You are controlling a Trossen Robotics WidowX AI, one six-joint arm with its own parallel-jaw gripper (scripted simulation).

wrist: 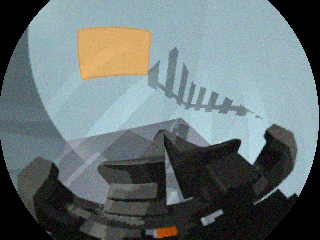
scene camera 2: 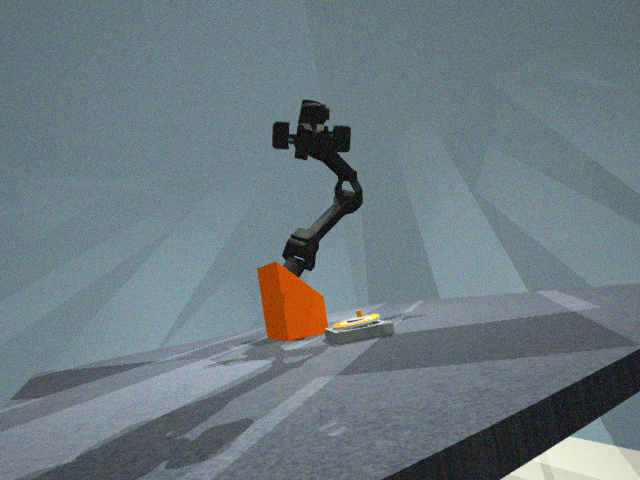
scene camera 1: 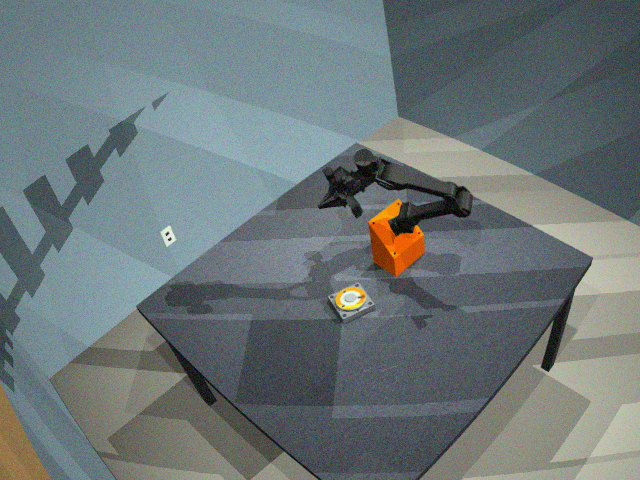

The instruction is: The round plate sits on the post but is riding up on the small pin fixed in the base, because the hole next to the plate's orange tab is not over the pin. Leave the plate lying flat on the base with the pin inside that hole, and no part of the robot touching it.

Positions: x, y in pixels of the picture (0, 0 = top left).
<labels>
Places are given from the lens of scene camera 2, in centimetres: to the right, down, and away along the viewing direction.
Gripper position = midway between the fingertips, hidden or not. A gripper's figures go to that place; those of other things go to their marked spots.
my gripper (scene camera 2: 318, 133): 0, -24, 93
base (scene camera 2: 379, 328): 12, 18, 87
</labels>
